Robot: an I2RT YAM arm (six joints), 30 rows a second.
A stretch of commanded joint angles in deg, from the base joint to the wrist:
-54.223, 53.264, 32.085, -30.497, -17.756, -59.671
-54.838, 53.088, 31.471, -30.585, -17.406, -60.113
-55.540, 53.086, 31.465, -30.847, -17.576, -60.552
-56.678, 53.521, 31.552, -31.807, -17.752, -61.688
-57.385, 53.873, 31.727, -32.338, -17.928, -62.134
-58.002, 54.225, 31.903, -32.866, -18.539, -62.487
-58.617, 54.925, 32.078, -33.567, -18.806, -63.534
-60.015, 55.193, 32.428, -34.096, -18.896, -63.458
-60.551, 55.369, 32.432, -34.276, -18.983, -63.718
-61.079, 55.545, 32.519, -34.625, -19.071, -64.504
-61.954, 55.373, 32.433, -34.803, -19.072, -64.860
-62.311, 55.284, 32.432, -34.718, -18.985, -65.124
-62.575, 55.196, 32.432, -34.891, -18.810, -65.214
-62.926, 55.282, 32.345, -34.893, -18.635, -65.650
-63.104, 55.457, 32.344, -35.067, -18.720, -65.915
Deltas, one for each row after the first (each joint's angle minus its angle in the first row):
-0.615, -0.176, -0.614, -0.088, 0.350, -0.442
-1.317, -0.178, -0.620, -0.350, 0.180, -0.881
-2.455, 0.257, -0.533, -1.310, 0.004, -2.017
-3.162, 0.609, -0.358, -1.841, -0.172, -2.463
-3.779, 0.961, -0.182, -2.369, -0.783, -2.816
-4.394, 1.661, -0.007, -3.070, -1.050, -3.863
-5.792, 1.929, 0.343, -3.599, -1.140, -3.787
-6.328, 2.105, 0.347, -3.779, -1.227, -4.047
-6.856, 2.281, 0.434, -4.128, -1.315, -4.833
-7.731, 2.109, 0.348, -4.306, -1.316, -5.189
-8.088, 2.020, 0.347, -4.221, -1.229, -5.453
-8.352, 1.932, 0.347, -4.394, -1.054, -5.543
-8.703, 2.018, 0.260, -4.396, -0.879, -5.979
-8.881, 2.193, 0.259, -4.570, -0.964, -6.244

